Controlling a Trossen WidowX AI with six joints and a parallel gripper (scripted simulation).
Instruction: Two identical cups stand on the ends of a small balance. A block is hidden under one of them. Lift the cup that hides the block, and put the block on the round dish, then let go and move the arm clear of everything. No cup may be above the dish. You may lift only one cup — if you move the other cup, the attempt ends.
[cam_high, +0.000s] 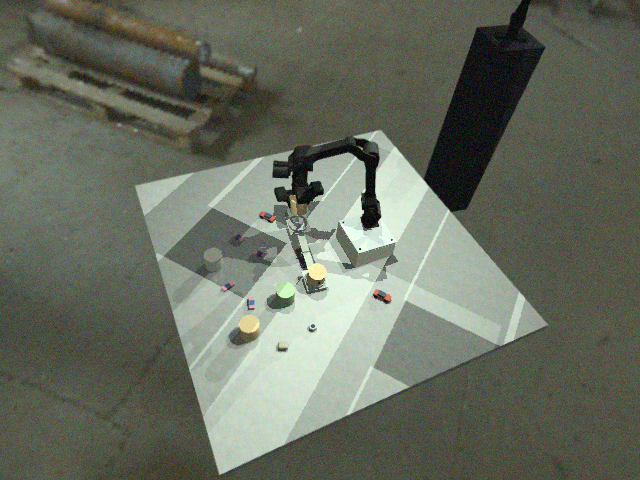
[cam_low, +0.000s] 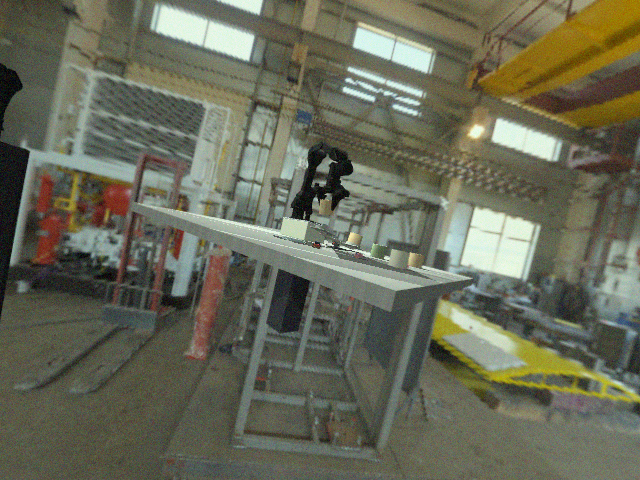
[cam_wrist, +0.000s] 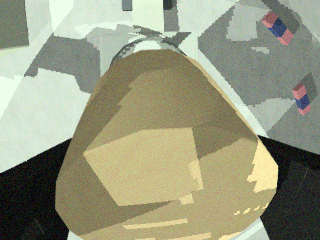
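Right now my gripper tip is 1 cm to the right of the grey block and 8 cm above it. The rest, counted from my gripper tip: green cup (13 cm ahead, 30 cm to the left, 13 cm below); then pale blue round dish (4 cm behind, 12 cm to the right, 17 cm below); then balance (14 cm to the left, 13 cm below).
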